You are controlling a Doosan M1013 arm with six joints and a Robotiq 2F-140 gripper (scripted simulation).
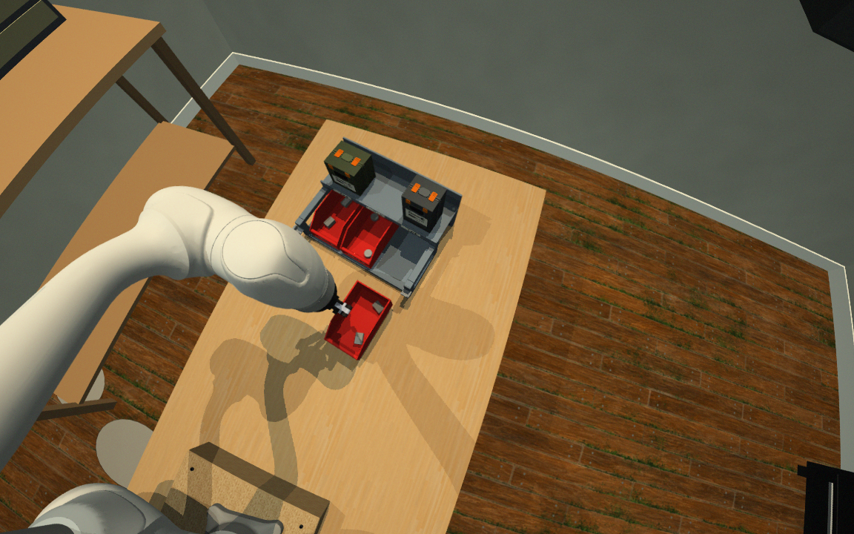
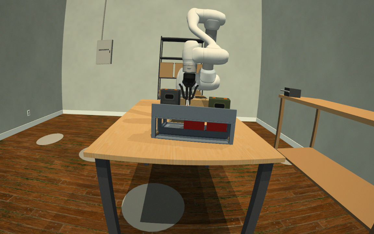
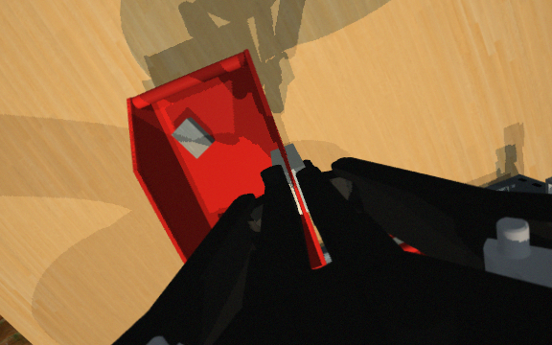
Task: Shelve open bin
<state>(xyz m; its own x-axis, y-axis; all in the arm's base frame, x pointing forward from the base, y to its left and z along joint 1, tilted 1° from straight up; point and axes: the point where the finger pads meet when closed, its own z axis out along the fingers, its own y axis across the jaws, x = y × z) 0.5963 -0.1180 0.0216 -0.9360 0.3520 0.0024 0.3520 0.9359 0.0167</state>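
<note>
Right now the front lip is 15 cm ahead of my hand, 1 cm to the left of it and 10 cm below it.
</note>
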